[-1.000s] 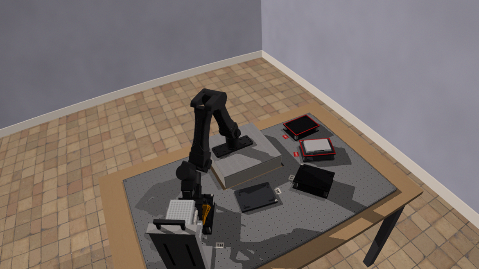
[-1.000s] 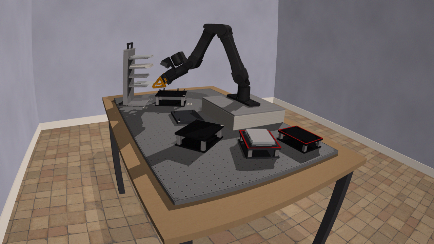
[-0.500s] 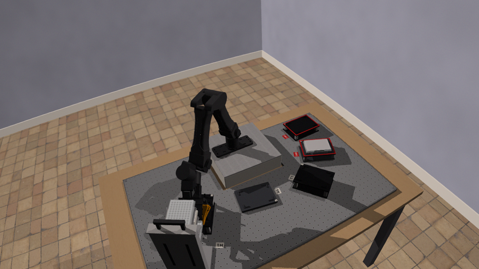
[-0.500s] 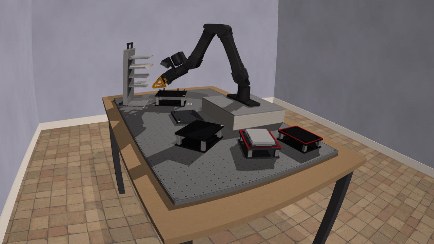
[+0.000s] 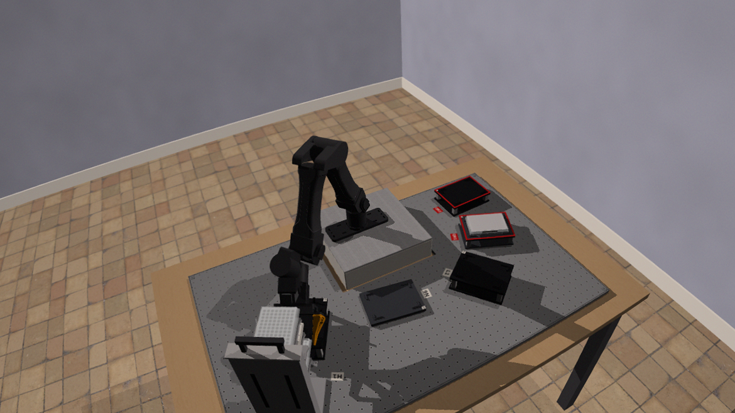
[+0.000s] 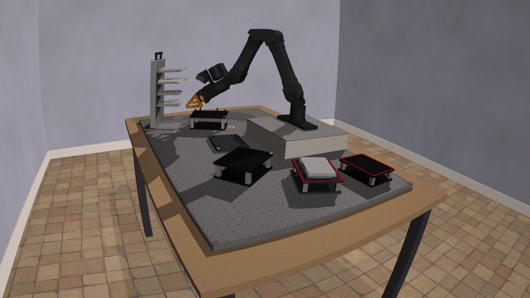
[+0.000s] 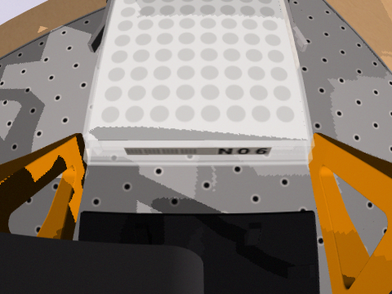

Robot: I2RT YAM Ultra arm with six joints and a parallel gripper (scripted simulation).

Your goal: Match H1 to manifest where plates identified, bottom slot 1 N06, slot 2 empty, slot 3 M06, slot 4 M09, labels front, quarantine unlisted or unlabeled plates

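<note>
Right now my hand is 8 cm past the black regrip nest RG, 5 cm to the right of it and 5 cm above it. Also, from my hand: flat recovery nest N6: 31 cm to the left, 10 cm below, 6 cm behind; H1 deck label: 10 cm below, 8 cm ahead, 7 cm to the left; plate hotel H1: 15 cm ahead, 8 cm to the right, 6 cm above.
</note>
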